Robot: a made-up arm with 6 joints. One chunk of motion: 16 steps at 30 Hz.
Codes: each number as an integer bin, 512 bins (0 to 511) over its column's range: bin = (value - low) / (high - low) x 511, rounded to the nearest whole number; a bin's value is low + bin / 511 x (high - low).
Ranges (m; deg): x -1..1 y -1..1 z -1..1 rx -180..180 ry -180..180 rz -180..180
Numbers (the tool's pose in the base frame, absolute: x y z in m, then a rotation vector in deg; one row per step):
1: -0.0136 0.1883 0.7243 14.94 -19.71 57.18
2: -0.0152 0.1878 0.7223 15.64 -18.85 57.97
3: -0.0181 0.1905 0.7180 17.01 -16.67 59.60
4: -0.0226 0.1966 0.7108 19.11 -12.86 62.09
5: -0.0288 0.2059 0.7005 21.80 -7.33 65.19
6: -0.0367 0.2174 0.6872 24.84 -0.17 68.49
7: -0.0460 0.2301 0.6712 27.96 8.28 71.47
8: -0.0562 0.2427 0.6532 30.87 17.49 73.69
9: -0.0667 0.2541 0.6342 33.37 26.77 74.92
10: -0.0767 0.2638 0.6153 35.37 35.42 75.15
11: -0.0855 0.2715 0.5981 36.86 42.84 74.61
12: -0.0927 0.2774 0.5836 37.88 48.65 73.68
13: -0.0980 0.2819 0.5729 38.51 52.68 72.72
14: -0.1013 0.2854 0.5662 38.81 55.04 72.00
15: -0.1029 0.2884 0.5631 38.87 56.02 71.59
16: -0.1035 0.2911 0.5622 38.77 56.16 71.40
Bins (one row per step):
1: 252 304 441 277 228 337
2: 252 303 440 278 229 338
3: 251 304 439 280 232 340
4: 250 306 437 283 237 344
5: 248 308 434 286 245 348
6: 246 311 431 291 255 353
7: 244 314 427 295 267 357
8: 241 318 422 299 280 360
9: 238 320 418 303 293 362
10: 236 323 413 306 306 362
11: 234 325 408 308 316 361
12: 232 326 405 309 325 360
13: 230 328 402 310 330 359
14: 230 328 400 311 334 358
15: 229 329 399 311 335 357
16: 229 330 399 311 335 357

